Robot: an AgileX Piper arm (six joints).
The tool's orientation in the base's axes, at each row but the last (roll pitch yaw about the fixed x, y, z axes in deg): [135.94, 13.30, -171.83]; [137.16, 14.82, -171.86]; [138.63, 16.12, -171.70]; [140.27, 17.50, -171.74]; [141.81, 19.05, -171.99]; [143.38, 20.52, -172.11]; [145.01, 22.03, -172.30]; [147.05, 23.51, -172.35]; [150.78, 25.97, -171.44]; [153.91, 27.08, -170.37]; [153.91, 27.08, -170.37]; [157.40, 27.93, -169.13]
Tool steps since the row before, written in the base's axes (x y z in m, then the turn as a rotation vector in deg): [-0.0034, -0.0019, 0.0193, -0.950, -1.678, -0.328]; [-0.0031, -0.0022, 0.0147, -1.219, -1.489, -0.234]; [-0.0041, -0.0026, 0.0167, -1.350, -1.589, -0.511]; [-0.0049, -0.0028, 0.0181, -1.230, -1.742, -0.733]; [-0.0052, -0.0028, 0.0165, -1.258, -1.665, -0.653]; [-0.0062, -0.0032, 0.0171, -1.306, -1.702, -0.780]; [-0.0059, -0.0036, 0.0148, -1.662, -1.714, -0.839]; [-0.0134, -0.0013, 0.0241, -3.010, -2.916, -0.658]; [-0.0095, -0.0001, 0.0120, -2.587, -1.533, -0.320]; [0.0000, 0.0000, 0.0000, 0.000, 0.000, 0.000]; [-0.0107, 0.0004, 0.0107, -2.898, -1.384, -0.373]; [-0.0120, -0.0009, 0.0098, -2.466, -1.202, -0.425]
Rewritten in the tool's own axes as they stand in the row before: [-0.0009, 0.0126, -0.0151, 1.223, -1.130, -1.027]; [-0.0005, 0.0090, -0.0122, 1.430, -0.862, -0.985]; [-0.0004, 0.0099, -0.0143, 1.646, -1.071, -0.868]; [-0.0004, 0.0105, -0.0158, 1.620, -1.355, -0.791]; [-0.0001, 0.0092, -0.0149, 1.610, -1.242, -0.805]; [0.0002, 0.0091, -0.0161, 1.704, -1.326, -0.742]; [0.0003, 0.0070, -0.0148, 2.054, -1.251, -0.786]; [0.0027, 0.0154, -0.0228, 3.354, -1.686, -1.976]; [0.0032, 0.0084, -0.0124, 2.645, -0.532, -1.366]; [0.0000, 0.0000, 0.0000, 0.000, 0.000, 0.000]; [0.0045, 0.0083, -0.0119, 2.920, -0.318, -1.351]; [0.0060, 0.0068, -0.0126, 2.539, -0.328, -1.074]
